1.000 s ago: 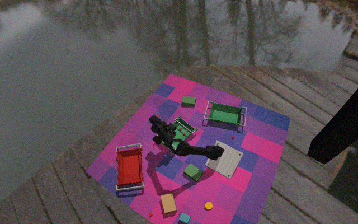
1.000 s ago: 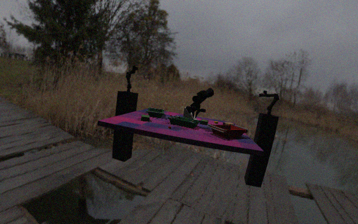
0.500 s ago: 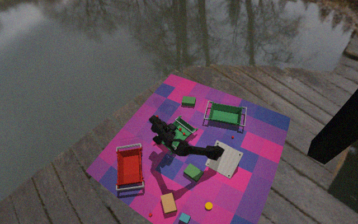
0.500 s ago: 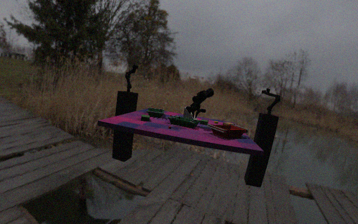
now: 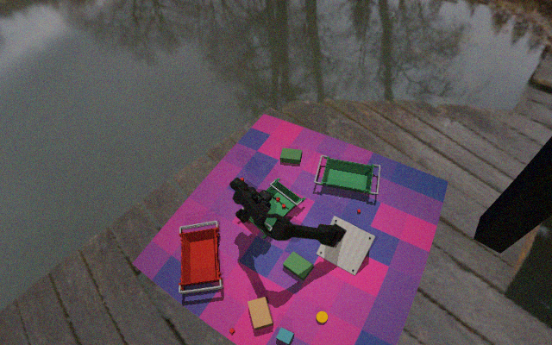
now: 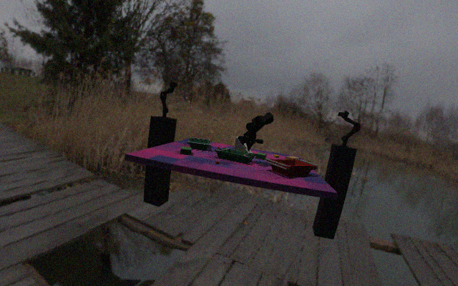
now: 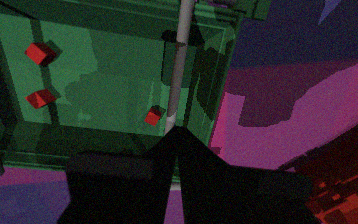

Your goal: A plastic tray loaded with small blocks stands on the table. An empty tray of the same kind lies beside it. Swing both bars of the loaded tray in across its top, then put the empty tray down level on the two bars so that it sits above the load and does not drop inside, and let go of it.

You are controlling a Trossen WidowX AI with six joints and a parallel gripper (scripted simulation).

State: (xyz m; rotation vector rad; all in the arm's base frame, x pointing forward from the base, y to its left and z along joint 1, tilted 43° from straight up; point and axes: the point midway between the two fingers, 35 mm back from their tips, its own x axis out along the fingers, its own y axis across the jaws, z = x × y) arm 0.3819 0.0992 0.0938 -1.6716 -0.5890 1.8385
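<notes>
My gripper tip is now 240 mm past the green tray, 500 mm to the left of it and 40 mm above it. Also, from my gripper tip: yellow disc: 530 mm behind, 210 mm to the left, 80 mm below; then tan block: 310 mm behind, 360 mm to the left, 60 mm below; then teal block: 450 mm behind, 370 mm to the left, 70 mm below.
</notes>
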